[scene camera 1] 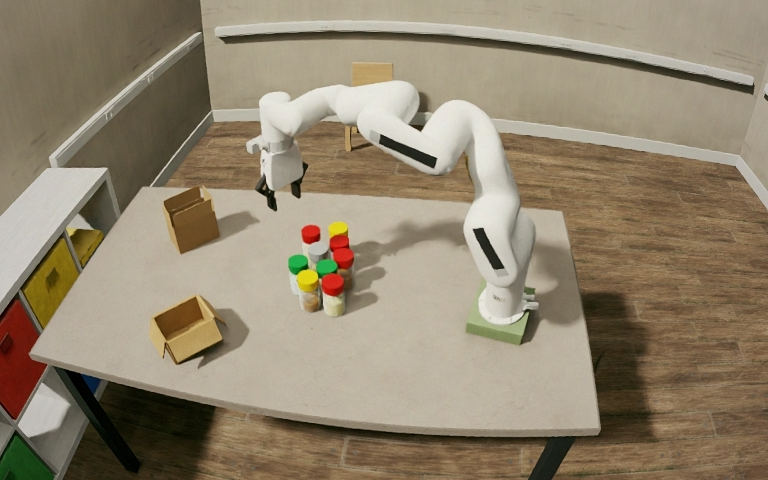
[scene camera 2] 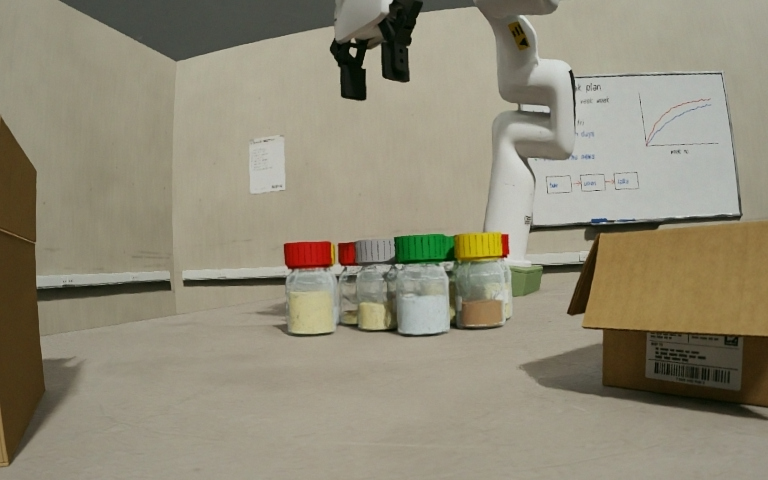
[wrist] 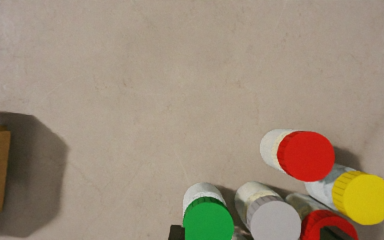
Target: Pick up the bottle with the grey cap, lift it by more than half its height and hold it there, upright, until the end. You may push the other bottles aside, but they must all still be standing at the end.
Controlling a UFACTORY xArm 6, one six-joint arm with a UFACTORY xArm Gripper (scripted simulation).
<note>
The pictures show: my gripper and a cardboard box.
My gripper is seen too in scene camera 1.
</note>
